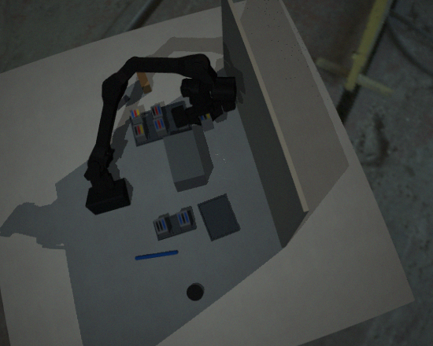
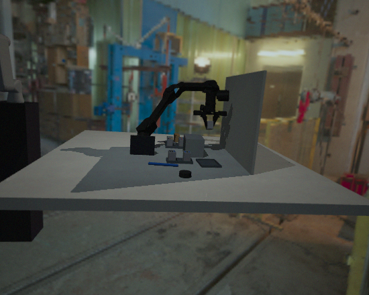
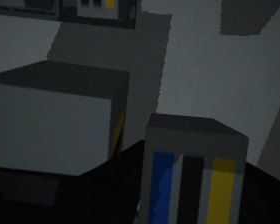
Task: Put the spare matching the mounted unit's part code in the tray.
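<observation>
My gripper tip is 50 mm past the dark flat tray, 270 mm to the left of it and 140 mm above it. Round my gripper tip: tall dark panel 130 mm ahead, 80 mm to the right, 80 mm above; grey box 100 mm behind, 60 mm to the right, 90 mm below; grey spare 30 mm above.
</observation>
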